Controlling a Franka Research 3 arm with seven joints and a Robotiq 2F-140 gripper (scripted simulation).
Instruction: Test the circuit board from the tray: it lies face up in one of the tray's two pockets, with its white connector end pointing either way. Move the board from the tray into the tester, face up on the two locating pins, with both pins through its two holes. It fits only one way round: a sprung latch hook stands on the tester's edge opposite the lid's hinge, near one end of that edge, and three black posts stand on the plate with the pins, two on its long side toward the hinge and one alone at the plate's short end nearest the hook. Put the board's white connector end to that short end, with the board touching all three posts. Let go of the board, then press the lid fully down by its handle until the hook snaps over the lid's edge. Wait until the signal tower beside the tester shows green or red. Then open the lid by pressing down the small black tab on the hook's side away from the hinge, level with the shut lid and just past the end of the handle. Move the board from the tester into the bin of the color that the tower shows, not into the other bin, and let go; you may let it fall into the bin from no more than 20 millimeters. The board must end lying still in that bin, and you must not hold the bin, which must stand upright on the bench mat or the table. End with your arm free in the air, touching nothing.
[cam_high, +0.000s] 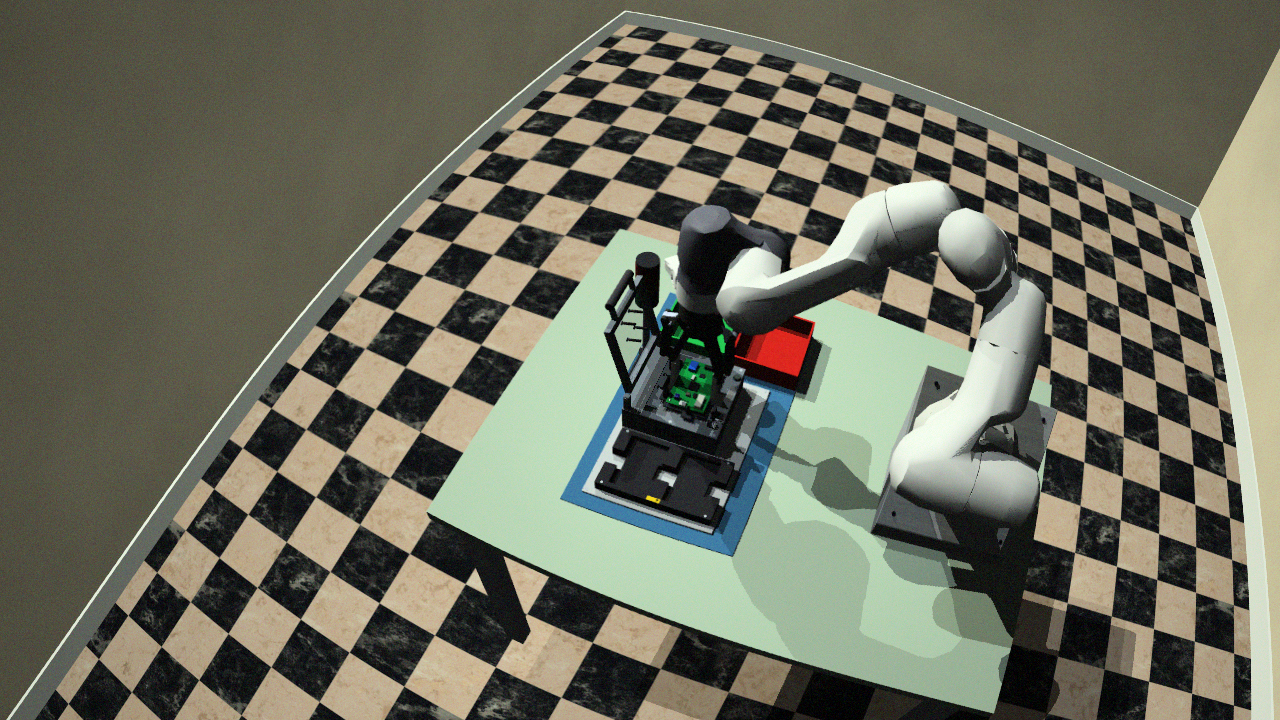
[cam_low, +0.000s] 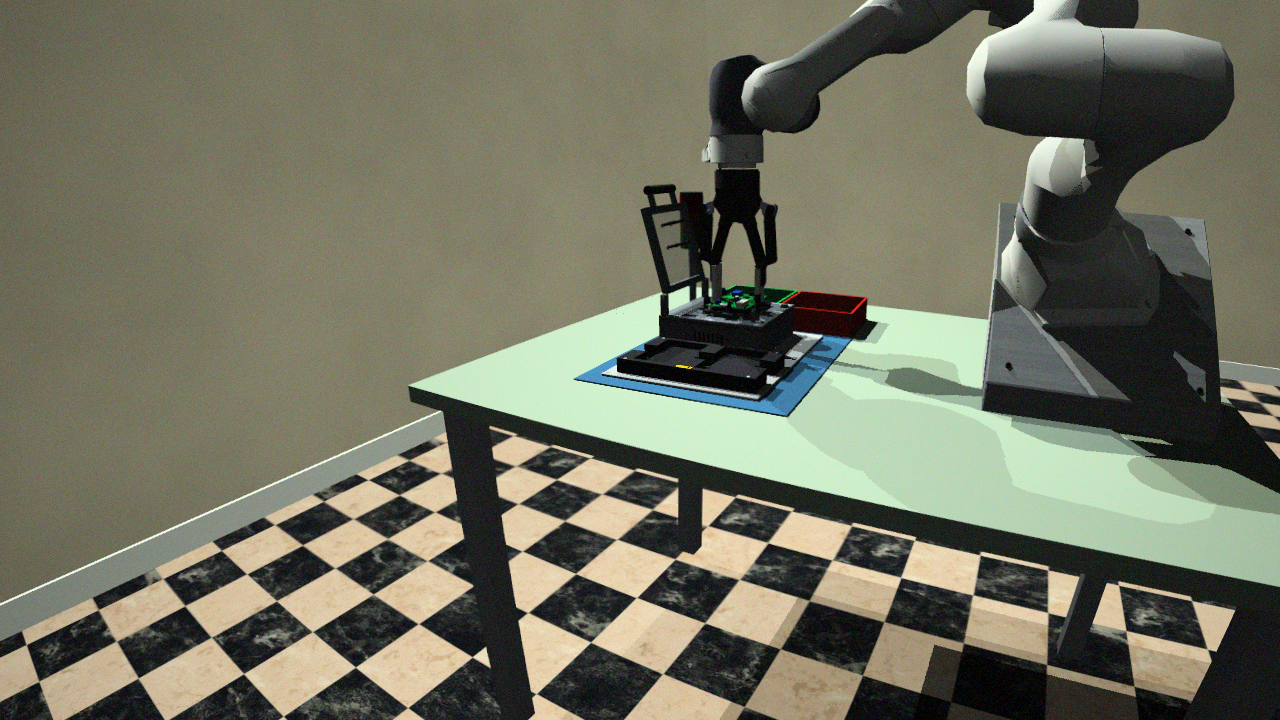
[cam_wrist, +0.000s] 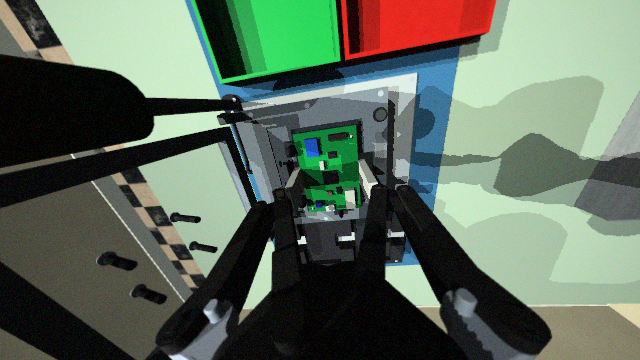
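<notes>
The green circuit board lies 20 mm below my hand. From my hand the other things lie so: tester plate: 10 mm ahead, 10 mm to the left, 30 mm below; tester lid: 120 mm ahead, 80 mm above; green bin: 50 mm ahead, 200 mm to the right, 90 mm below.
</notes>
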